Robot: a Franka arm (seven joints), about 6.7 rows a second.
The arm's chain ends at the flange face. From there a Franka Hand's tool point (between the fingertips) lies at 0.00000 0.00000 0.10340 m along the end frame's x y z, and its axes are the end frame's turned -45 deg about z.
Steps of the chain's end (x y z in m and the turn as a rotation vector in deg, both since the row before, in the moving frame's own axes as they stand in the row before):
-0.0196 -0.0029 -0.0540 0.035 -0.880 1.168
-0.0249 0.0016 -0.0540 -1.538 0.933 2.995
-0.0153 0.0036 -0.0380 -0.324 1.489 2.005
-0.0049 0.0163 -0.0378 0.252 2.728 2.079
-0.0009 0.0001 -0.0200 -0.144 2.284 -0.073
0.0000 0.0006 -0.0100 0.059 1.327 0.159
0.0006 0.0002 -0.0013 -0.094 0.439 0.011
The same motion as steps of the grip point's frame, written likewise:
-0.0129 -0.0171 -0.0540 0.647 -0.598 1.168
-0.0196 -0.0133 -0.0541 -1.747 -0.428 2.995
-0.0119 -0.0059 -0.0380 -1.282 0.824 2.005
-0.0112 0.0113 -0.0379 -1.751 2.107 2.079
0.0020 0.0025 -0.0201 -1.717 1.513 -0.073
0.0013 0.0020 -0.0100 -0.897 0.980 0.159
0.0007 0.0012 -0.0013 -0.377 0.244 0.011

